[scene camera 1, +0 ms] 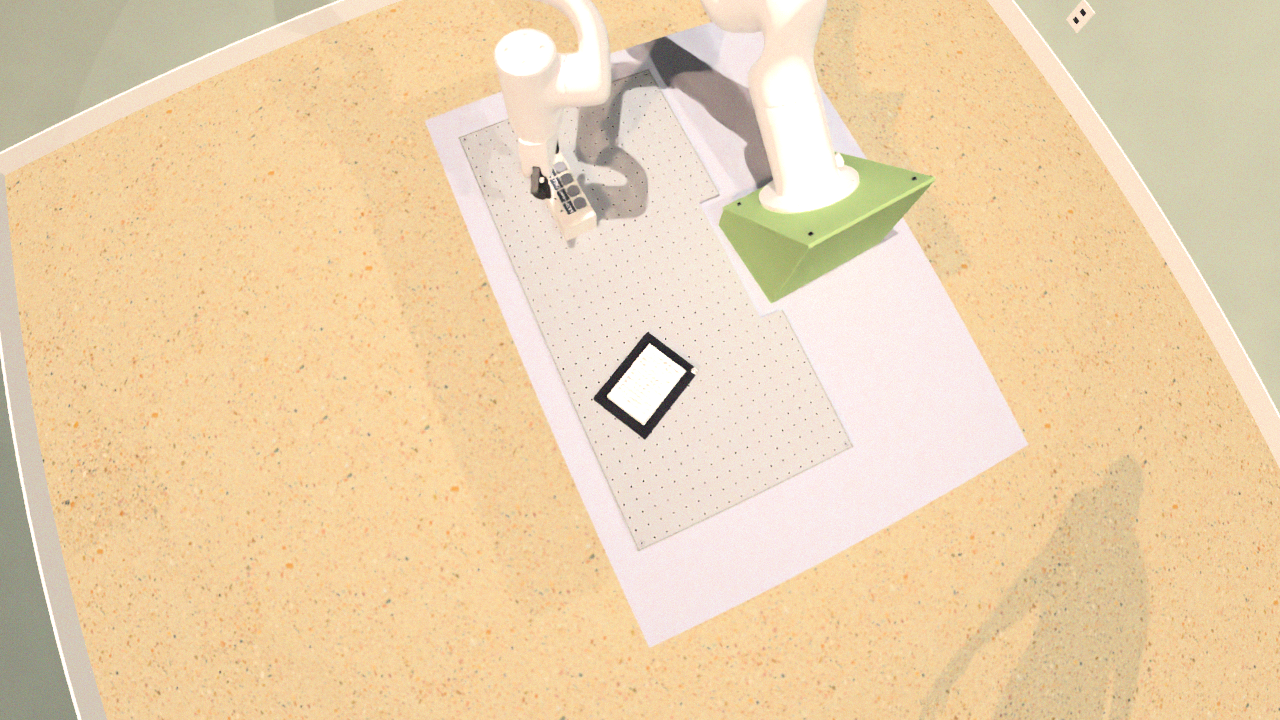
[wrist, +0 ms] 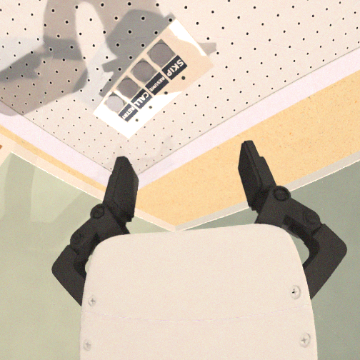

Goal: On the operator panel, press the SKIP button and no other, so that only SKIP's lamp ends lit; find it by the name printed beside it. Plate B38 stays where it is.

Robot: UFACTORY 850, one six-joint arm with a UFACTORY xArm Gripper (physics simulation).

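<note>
The operator panel [scene camera 1: 581,222] [wrist: 192,56] is a cream box with a row of round grey buttons and dark name labels. In the wrist view the SKIP button [wrist: 161,51] is at the upper right end, beside its printed name; RESUME [wrist: 142,71], CALL [wrist: 124,86] and a partly legible RETRY [wrist: 115,103] follow. No lamp looks lit. My gripper [scene camera 1: 540,183] [wrist: 184,160] is open and empty, beside the panel's label side in the scene view, with its fingertips off the buttons. A white plate in a black frame [scene camera 1: 647,385] lies apart from the panel; its name is unreadable.
The panel stands on a perforated board [scene camera 1: 725,429] on a pale mat [scene camera 1: 904,376]. The arm's green base [scene camera 1: 760,250] stands at the right of the board. The speckled table [scene camera 1: 268,402] surrounds the mat, and shadows fall beside the panel.
</note>
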